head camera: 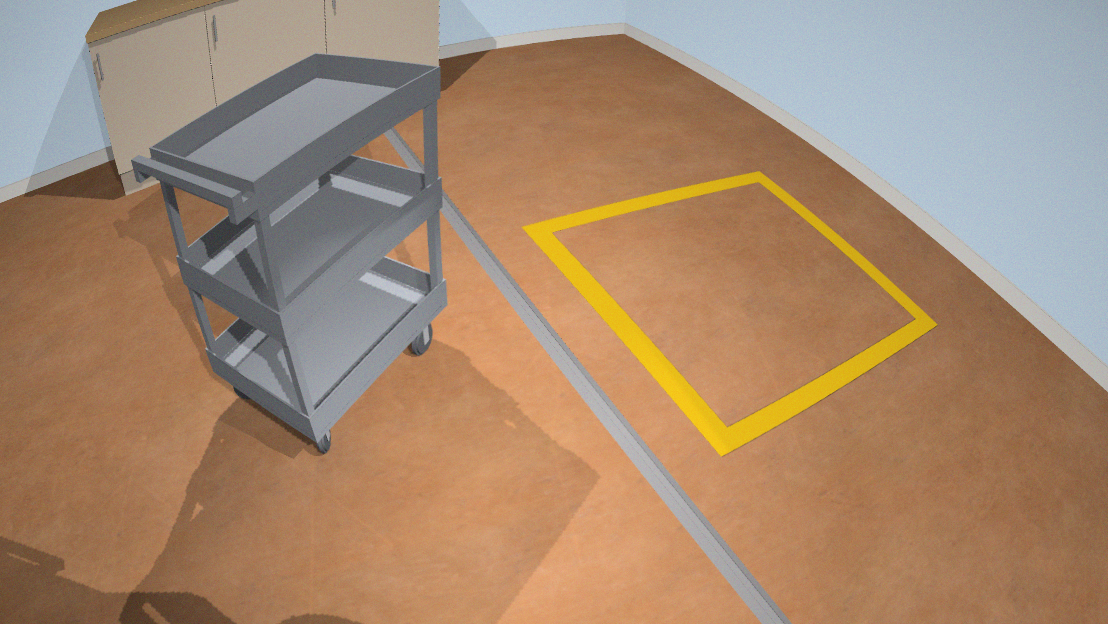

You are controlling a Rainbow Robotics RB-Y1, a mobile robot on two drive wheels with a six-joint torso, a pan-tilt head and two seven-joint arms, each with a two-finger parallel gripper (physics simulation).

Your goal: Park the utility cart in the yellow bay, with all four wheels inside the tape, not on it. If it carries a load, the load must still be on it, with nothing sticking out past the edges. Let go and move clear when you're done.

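Frame: origin at the robot's base, x ahead, y left, z up, level; centimetres.
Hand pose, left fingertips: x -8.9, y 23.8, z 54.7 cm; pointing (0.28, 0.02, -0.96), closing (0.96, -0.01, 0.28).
Observation:
After its pixels a point has its place.
A grey three-shelf utility cart (348, 139) @[x 123.8, y 5.7, z 81.5 cm] stands upright at the left, outside the yellow bay. Its push handle (189, 179) @[x 110.6, y 40.8, z 86.5 cm] is on the near left end of the top tray. The parts of its trays that show hold no load. Three of its wheels show in part, and the fourth is hidden. The yellow tape bay (620, 325) @[x 144.8, y -65.8, z 0.2 cm] is a four-sided outline on the floor to the right of the cart. Neither of my grippers shows in the view.
A long grey strip (558, 352) @[x 136.4, y -45.1, z 1.2 cm] runs along the floor between the cart and the bay. A beige cabinet (158, 100) @[x 289.5, y 112.7, z 46.3 cm] with a wooden top stands behind the cart. A blue wall (930, 100) @[x 192.4, y -225.8, z 60.6 cm] with a pale baseboard (914, 201) @[x 187.6, y -226.9, z 9.4 cm] runs behind the bay and along the right.

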